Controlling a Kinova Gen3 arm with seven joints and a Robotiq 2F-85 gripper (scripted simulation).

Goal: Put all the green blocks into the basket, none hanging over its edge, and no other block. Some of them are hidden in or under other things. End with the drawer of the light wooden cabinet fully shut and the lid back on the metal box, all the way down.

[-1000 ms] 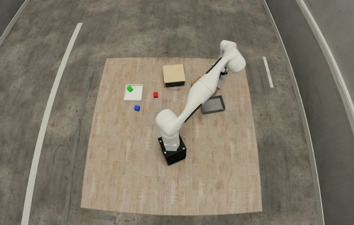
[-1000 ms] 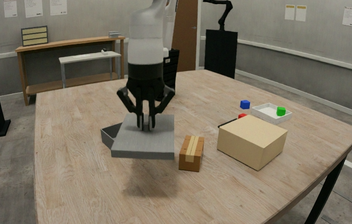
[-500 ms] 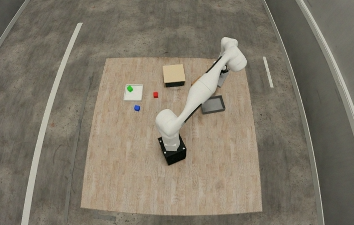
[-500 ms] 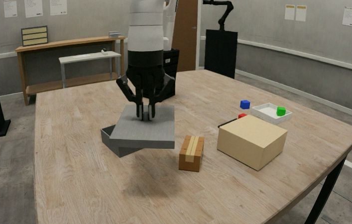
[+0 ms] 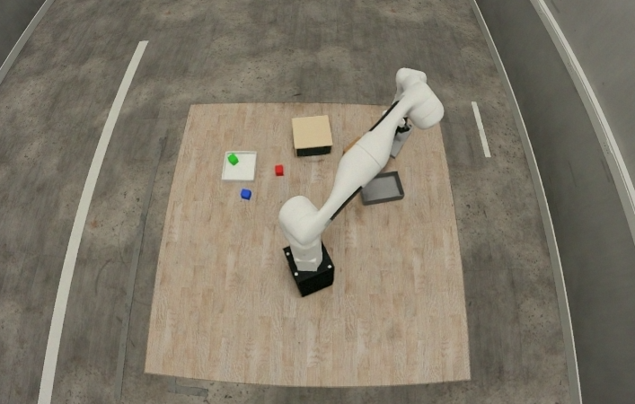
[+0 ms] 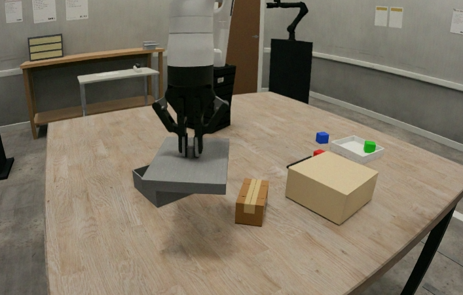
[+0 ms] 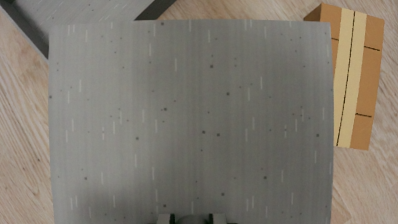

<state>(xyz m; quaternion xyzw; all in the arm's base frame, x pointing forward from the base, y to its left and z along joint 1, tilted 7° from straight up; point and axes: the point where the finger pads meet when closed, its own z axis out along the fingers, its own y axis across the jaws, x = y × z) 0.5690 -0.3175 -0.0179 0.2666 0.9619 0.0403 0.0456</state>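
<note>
Now: the grey metal box 190 mm behind my hand, 160 mm below it and 30 mm to the left of it. Also, from my hand: small cardboard box: 150 mm below, 140 mm to the left, 10 mm behind; lid: 30 mm below; drawer: 340 mm to the left, 150 mm below, 30 mm ahead.
</note>
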